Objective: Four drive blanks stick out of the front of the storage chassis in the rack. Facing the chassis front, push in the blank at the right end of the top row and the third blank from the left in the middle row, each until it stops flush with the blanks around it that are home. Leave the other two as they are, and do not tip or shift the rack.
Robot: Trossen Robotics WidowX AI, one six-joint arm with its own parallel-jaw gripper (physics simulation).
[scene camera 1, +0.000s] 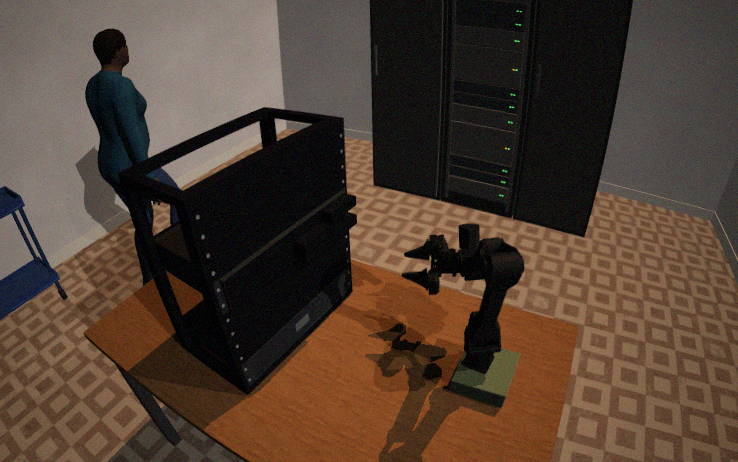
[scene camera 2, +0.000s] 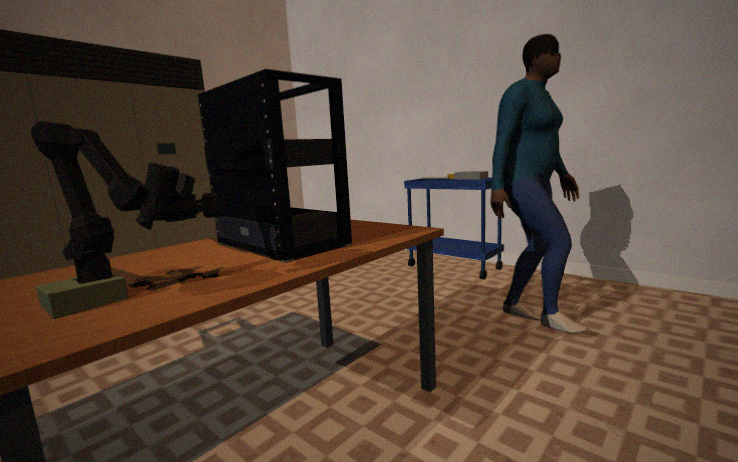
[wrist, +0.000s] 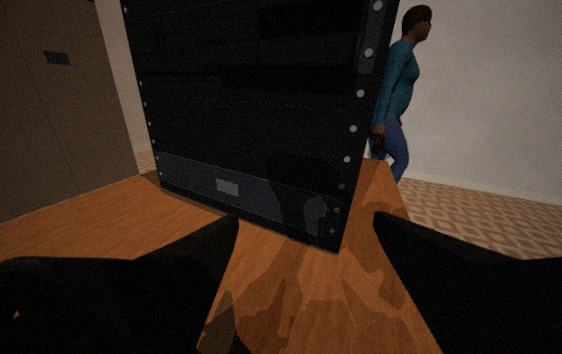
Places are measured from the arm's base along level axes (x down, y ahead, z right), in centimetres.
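Pixels of known places: gripper, between the fingertips: (scene camera 1: 403, 264) (wrist: 305, 219); arm's base, origin of its link: (scene camera 1: 479, 361) (scene camera 2: 93, 279).
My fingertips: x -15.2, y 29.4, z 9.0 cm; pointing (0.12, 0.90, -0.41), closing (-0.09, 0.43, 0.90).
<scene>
Ahead of a thing's pixels: the offset from my fingertips to its top centre. "*": to the spot under its first point.
The black rack {dx -38.2, dy +32.3, dz -24.0 cm} (scene camera 1: 198, 141) (scene camera 2: 338, 163) (wrist: 357, 112) stands upright on the table. The dark chassis front (scene camera 1: 261, 266) (wrist: 250, 50) faces the arm. In scene camera 1, a blank at the upper right (scene camera 1: 345, 203) sticks out, another end {* dx -12.5, dy +13.9, dz -5.2 cm} (scene camera 1: 348, 220) shows just below it, and a dark blank {dx -15.3, dy +19.4, dz -18.1 cm} (scene camera 1: 308, 242) sticks out further left. A further dark shape {dx -18.2, dy +19.7, dz -7.1 cm} (scene camera 1: 331, 215) lies between them. Rows and depths are too dark to tell, and in the wrist view the blanks blend together. My gripper (scene camera 1: 404, 264) (scene camera 2: 205, 207) (wrist: 305, 219) is open and empty, in front of the rack and apart from it.
The arm's green base (scene camera 1: 484, 381) (scene camera 2: 81, 296) stands on the wooden table (scene camera 1: 326, 403) (scene camera 2: 174, 321). A person (scene camera 1: 117, 119) (scene camera 2: 528, 130) (wrist: 402, 75) stands behind the rack's far side. A blue cart (scene camera 2: 446, 184) is by the wall. Tall server cabinets (scene camera 1: 408, 108) stand behind.
</scene>
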